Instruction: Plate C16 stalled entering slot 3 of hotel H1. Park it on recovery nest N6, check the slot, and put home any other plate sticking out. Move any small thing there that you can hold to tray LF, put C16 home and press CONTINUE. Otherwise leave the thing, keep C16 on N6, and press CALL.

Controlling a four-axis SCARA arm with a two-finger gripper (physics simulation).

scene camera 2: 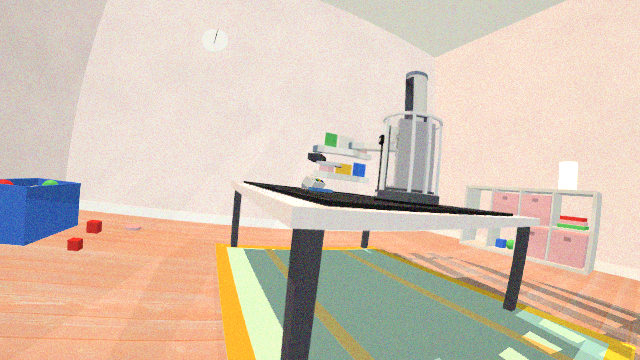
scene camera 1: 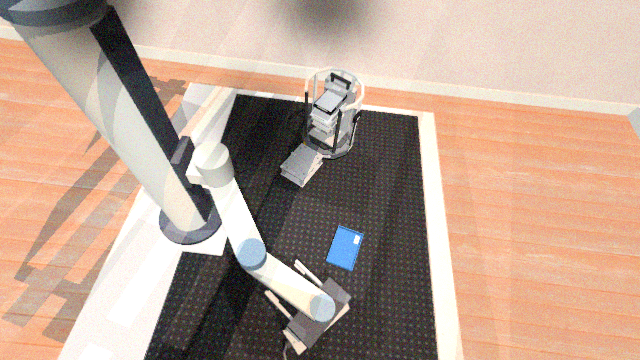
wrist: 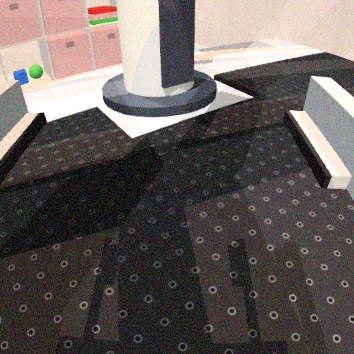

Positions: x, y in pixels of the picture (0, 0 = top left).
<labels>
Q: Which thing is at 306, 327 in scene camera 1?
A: The gripper.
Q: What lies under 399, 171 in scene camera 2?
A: A round plate rack.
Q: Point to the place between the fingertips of the gripper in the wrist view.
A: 161, 94
</labels>
